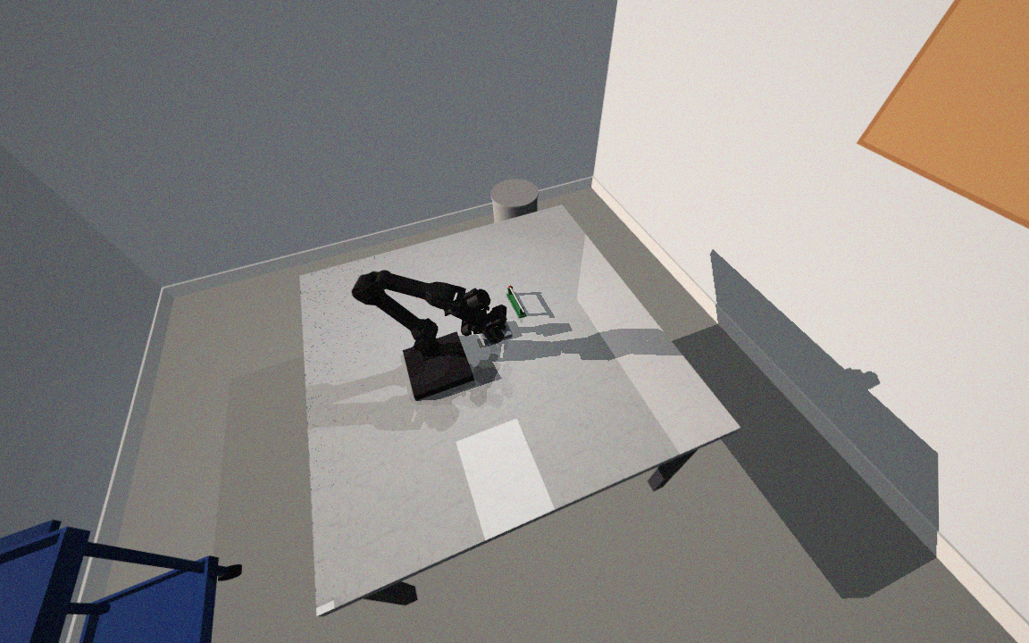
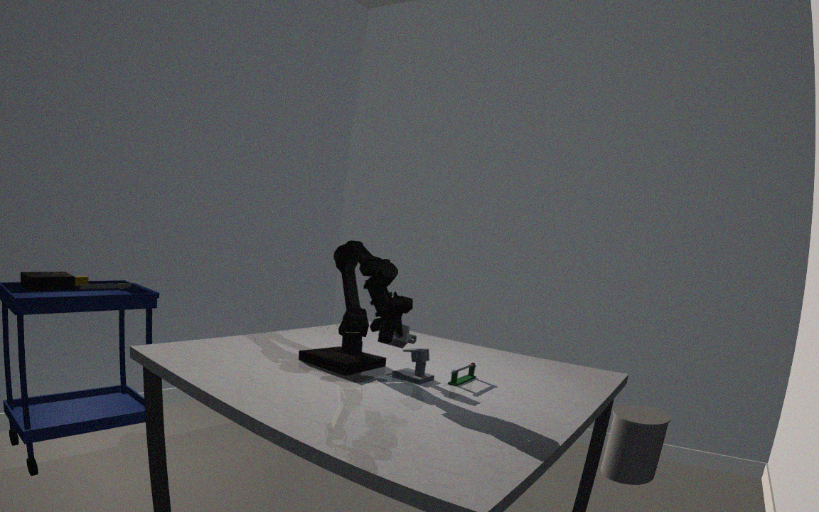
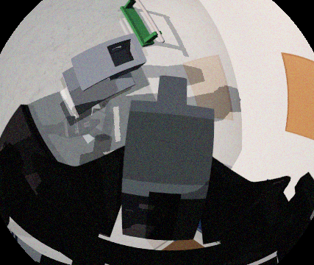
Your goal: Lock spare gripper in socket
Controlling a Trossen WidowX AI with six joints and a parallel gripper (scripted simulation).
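The green rack lies 130 mm ahead of my gripper tip, 200 mm to the left of it and 120 mm below it. The rest, counted from my gripper tip: mount: 10 mm ahead, 100 mm to the left, 90 mm below; then spare gripper: 10 mm behind, 10 mm to the left, 10 mm above.
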